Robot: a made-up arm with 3 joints. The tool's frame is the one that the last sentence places.
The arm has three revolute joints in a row. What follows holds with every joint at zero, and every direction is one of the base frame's.
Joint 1 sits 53.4 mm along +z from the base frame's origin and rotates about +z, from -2.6 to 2.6 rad.
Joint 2 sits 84.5 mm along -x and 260.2 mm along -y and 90.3 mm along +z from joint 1 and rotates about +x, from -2.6 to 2.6 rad.
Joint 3 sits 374.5 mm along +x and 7.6 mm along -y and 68.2 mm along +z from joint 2 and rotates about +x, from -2.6 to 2.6 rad.
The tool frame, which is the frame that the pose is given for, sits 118.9 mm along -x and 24.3 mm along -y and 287.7 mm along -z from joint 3; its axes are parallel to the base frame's.
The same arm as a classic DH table. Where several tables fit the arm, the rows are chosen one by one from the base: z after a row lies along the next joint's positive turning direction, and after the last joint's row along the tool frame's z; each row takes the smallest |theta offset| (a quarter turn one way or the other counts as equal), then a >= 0, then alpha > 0; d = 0 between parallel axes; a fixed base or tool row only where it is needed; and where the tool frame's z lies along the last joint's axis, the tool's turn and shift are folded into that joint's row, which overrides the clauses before.
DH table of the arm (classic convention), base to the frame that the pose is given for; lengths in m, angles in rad. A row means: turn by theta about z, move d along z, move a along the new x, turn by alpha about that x. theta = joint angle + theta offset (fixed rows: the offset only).
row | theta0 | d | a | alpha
joint 1 | -1.5708 | 0.1437 | 0.2602 | -1.5708
joint 2 | -1.4598 | 0 | 0.0686 | 0
joint 3 | 1.4598 | 0.1711 | 0.0243 | 1.5708
tool (fixed) | 1.5708 | -0.2877 | 0 | 0
Joint limits (rad, base to tool): -2.6..2.6 -2.6..2.6 -2.6..2.6

